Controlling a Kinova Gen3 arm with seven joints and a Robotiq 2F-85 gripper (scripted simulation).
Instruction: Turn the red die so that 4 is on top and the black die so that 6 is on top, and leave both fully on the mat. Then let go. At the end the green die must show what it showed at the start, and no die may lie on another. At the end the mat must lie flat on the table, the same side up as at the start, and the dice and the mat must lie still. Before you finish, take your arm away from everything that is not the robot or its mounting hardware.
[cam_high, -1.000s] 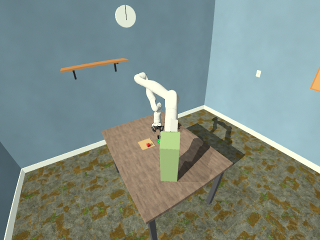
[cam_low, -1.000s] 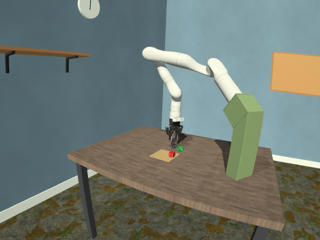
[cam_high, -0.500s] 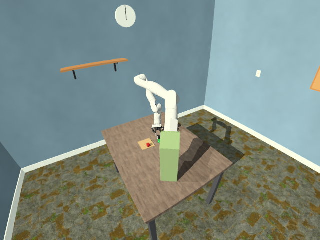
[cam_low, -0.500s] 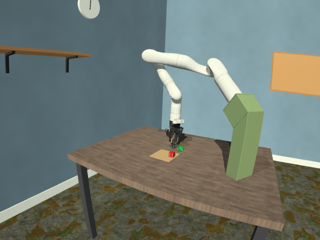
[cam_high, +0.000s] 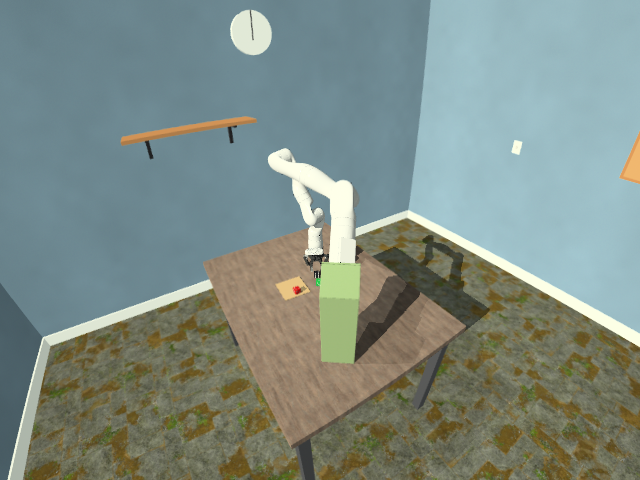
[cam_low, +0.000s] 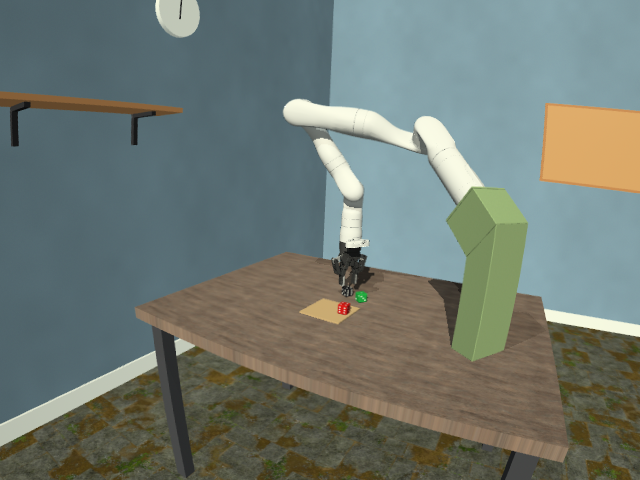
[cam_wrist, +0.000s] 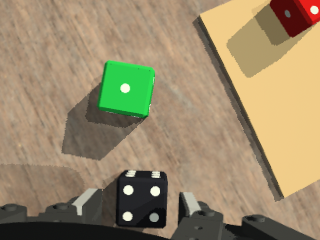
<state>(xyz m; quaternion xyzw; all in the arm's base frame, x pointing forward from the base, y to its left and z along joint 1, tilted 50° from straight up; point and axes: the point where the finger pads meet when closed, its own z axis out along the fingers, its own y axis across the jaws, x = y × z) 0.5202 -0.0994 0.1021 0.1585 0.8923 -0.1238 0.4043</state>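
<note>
Right now my hand is 40 mm above the black die. From my hand the other things lie so: tan mat 10 mm behind, 160 mm to the left, 50 mm below; green die 60 mm behind, 20 mm to the left, 40 mm below; red die 60 mm behind, 160 mm to the left, 40 mm below.
</note>
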